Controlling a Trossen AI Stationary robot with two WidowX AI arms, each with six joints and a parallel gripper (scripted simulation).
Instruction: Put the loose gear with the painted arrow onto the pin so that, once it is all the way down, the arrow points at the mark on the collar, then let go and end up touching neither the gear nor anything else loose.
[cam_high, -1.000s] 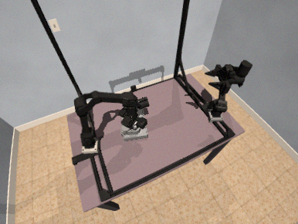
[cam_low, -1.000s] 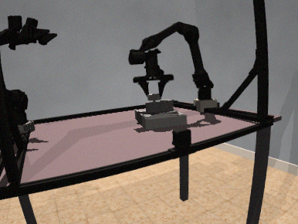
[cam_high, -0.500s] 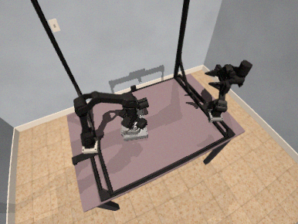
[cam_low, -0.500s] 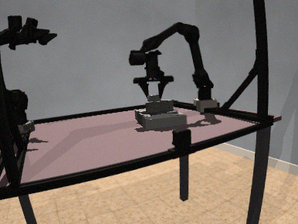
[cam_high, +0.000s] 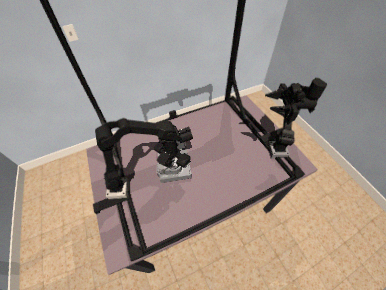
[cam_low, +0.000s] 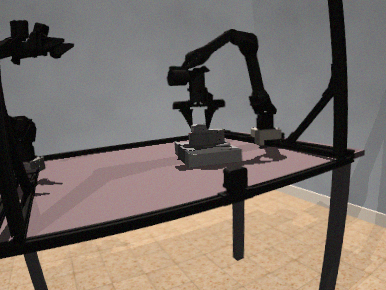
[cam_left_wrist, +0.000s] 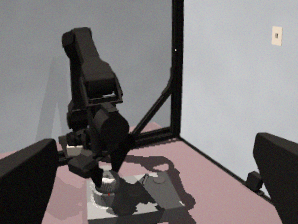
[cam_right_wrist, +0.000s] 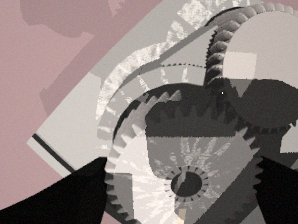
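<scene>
Right now the dark bolt-like piece is 12 cm behind my right hand, 5 cm to the right of it and 8 cm below it. Also, from my right hand: toothed gear 3 cm below.
</scene>
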